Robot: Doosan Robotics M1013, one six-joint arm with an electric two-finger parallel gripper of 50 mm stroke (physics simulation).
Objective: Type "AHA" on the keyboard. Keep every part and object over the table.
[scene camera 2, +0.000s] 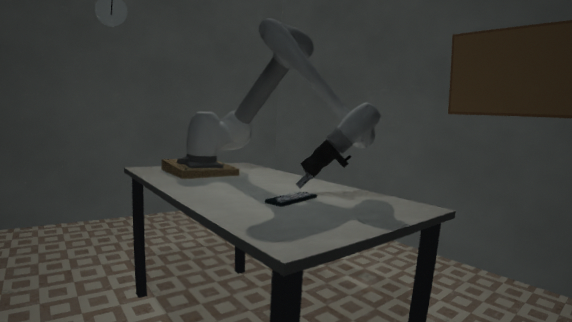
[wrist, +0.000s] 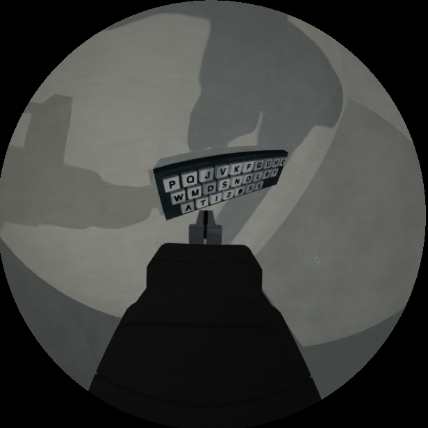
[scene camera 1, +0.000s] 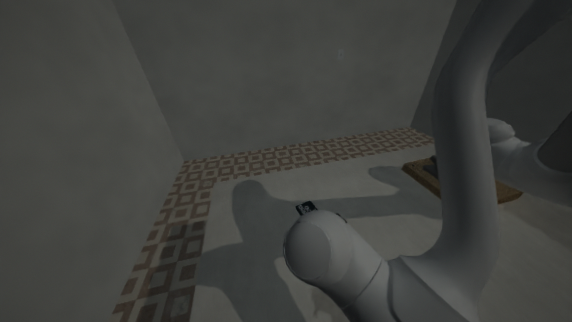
Labels:
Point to a dark keyboard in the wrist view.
208, 180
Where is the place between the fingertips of my gripper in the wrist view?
At 205, 218

